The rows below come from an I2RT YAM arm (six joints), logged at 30 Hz.
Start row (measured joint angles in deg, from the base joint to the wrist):
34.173 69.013 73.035 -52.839 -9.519 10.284
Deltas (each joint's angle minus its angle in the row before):
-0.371 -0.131 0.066 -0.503 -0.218 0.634
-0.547 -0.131 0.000 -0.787 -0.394 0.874
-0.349 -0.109 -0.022 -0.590 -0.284 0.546
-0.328 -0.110 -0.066 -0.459 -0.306 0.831
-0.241 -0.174 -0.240 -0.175 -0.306 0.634
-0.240 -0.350 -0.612 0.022 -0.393 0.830
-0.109 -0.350 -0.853 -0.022 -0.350 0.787
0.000 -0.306 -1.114 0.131 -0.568 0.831
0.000 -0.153 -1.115 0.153 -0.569 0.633
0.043 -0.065 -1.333 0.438 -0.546 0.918
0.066 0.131 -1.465 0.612 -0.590 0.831
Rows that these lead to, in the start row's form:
33.802 68.882 73.101 -53.342 -9.737 10.918
33.255 68.751 73.101 -54.129 -10.131 11.792
32.906 68.642 73.079 -54.719 -10.415 12.338
32.578 68.532 73.013 -55.178 -10.721 13.169
32.337 68.358 72.773 -55.353 -11.027 13.803
32.097 68.008 72.161 -55.331 -11.420 14.633
31.988 67.658 71.308 -55.353 -11.770 15.420
31.988 67.352 70.194 -55.222 -12.338 16.251
31.988 67.199 69.079 -55.069 -12.907 16.884
32.031 67.134 67.746 -54.631 -13.453 17.802
32.097 67.265 66.281 -54.019 -14.043 18.633

